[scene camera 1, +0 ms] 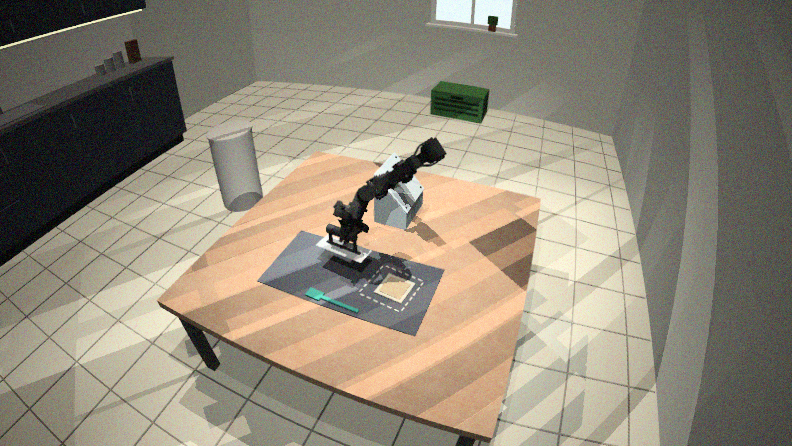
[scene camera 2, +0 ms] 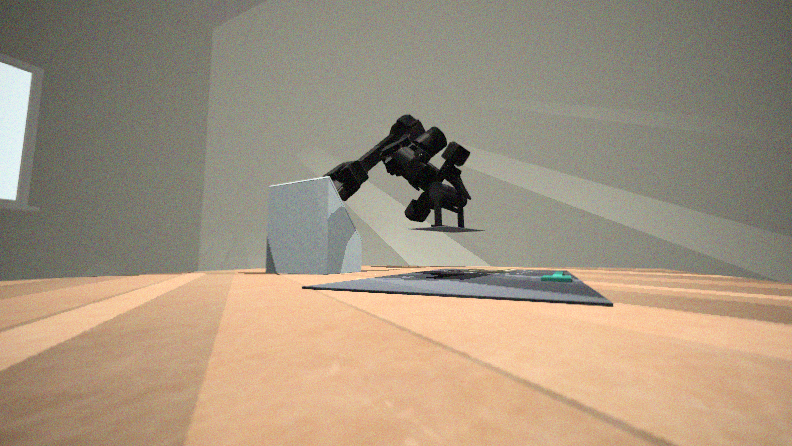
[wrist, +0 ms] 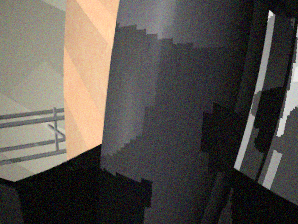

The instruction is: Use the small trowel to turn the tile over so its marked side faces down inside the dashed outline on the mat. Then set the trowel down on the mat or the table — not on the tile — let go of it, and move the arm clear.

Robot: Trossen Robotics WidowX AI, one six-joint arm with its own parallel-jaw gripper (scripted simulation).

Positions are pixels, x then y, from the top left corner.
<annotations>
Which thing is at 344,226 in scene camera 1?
My gripper.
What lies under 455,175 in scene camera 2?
My gripper.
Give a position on a tile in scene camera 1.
394,288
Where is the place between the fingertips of my gripper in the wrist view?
At 158,155
</annotations>
